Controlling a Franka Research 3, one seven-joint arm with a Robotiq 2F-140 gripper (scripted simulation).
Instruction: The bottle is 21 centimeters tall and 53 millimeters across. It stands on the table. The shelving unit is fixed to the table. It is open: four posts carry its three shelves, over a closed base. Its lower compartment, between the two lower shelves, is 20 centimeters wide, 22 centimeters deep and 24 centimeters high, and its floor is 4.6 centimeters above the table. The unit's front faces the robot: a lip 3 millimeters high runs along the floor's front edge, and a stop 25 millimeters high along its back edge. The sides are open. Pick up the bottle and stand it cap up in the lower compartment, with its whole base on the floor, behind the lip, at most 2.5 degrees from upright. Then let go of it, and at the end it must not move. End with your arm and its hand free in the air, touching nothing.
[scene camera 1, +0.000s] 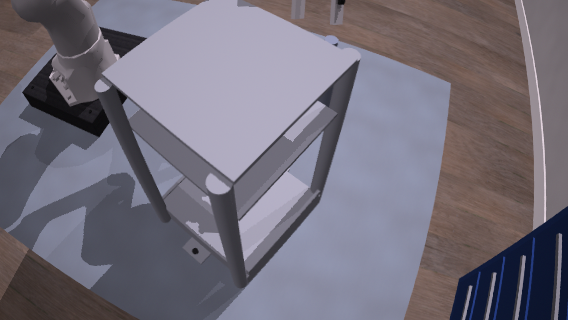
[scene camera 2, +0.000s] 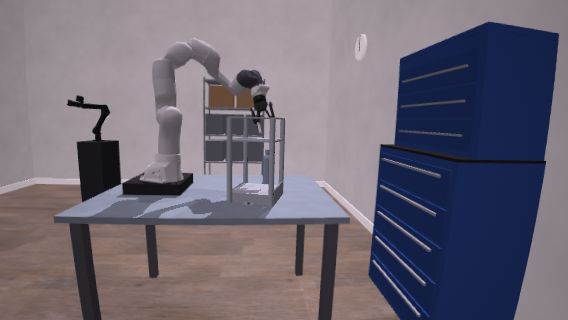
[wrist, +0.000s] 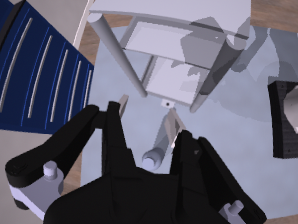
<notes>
In view: my gripper (wrist: 147, 110) and a shelving unit (scene camera 1: 234, 89).
The shelving unit also shows in scene camera 2 (scene camera 2: 249, 194).
</notes>
